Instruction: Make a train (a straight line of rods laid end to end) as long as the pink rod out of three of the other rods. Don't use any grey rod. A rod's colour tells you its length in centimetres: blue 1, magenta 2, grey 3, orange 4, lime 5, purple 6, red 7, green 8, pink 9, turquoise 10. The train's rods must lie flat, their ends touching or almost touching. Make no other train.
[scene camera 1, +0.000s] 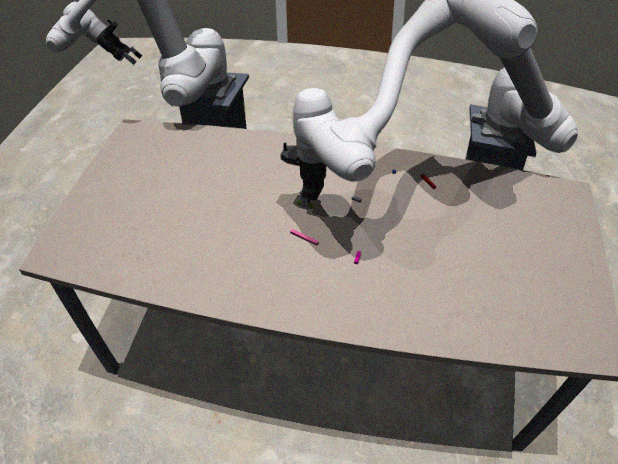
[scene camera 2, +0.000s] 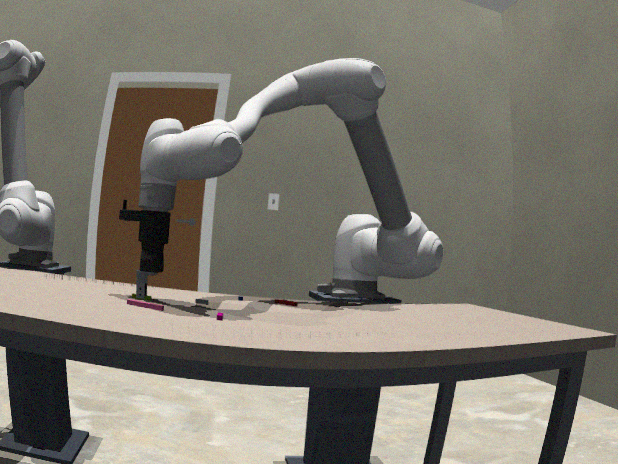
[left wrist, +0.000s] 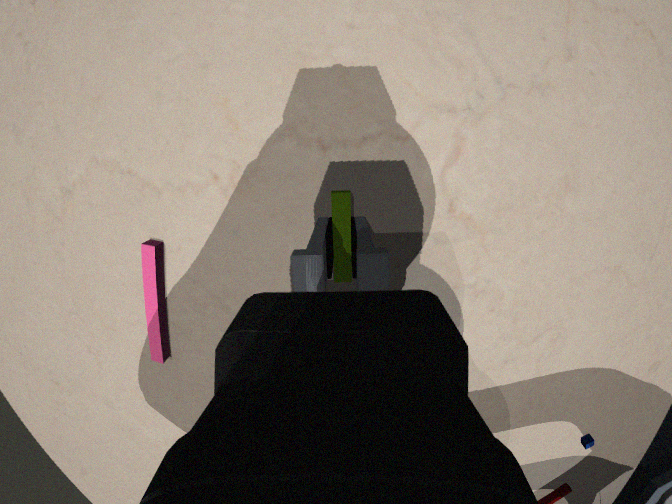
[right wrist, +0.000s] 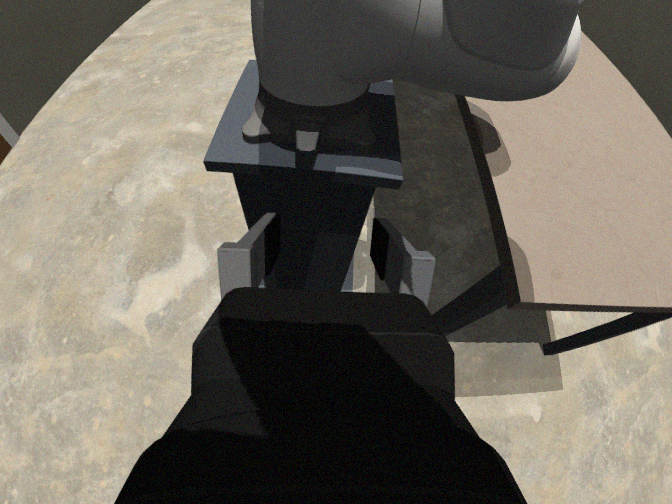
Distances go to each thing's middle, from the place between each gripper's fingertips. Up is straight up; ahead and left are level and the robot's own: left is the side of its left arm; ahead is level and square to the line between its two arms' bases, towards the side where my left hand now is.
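Labels:
My left hand (scene camera 2: 141, 297) is 3 cm to the right of the pink rod (left wrist: 152, 251), 13 cm short of it and 2 cm above it. The lime rod (left wrist: 340, 200) is 2 cm below my left hand. My right hand is 57 cm short of the lime rod, 88 cm to the right of it and 15 cm above it, and the pink rod is 70 cm ahead of my right hand, 91 cm to the left of it and 15 cm below it.

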